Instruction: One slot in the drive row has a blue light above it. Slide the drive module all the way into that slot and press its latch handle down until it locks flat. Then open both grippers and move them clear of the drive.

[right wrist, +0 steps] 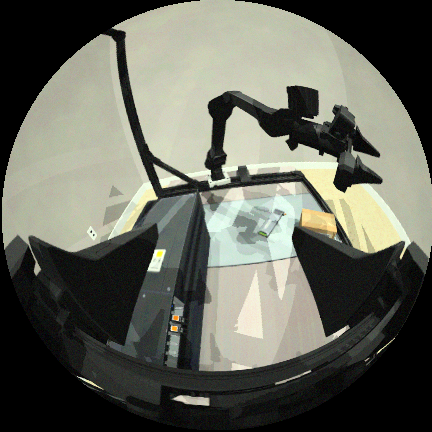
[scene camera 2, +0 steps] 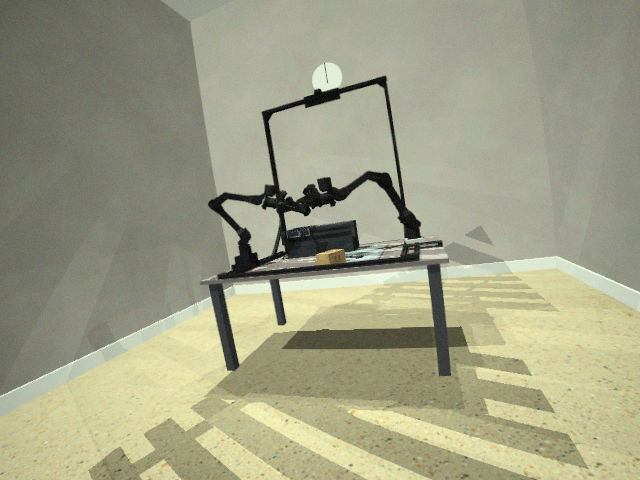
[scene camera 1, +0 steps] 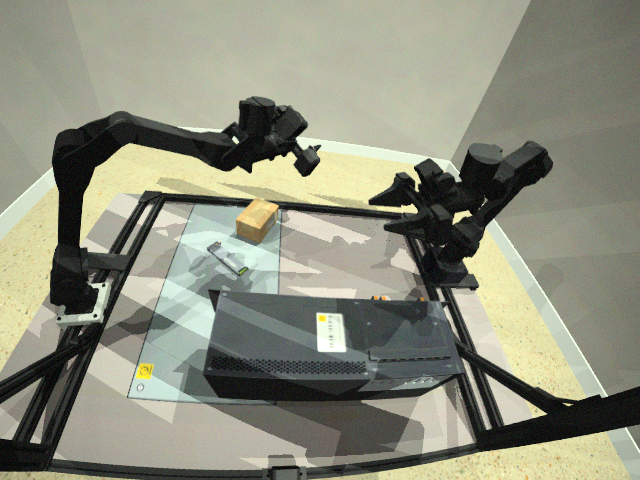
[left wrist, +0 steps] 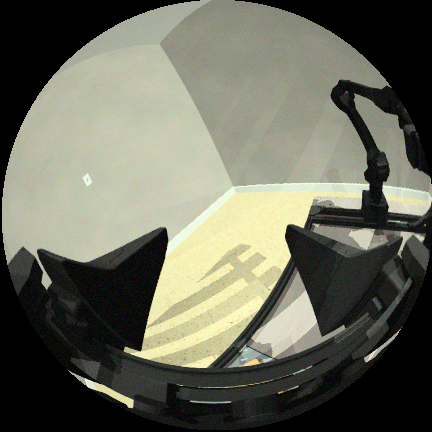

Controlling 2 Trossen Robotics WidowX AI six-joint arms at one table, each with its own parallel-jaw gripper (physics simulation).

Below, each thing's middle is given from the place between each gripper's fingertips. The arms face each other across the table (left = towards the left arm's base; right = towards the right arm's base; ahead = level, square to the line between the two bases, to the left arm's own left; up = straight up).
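Tan cardboard box [scene camera 1: 258, 218], from my left hand: 2 cm behind, 13 cm to the left, 27 cm below.
Tan cardboard box, from my right hand: 18 cm to the left, 30 cm ahead, 28 cm below.
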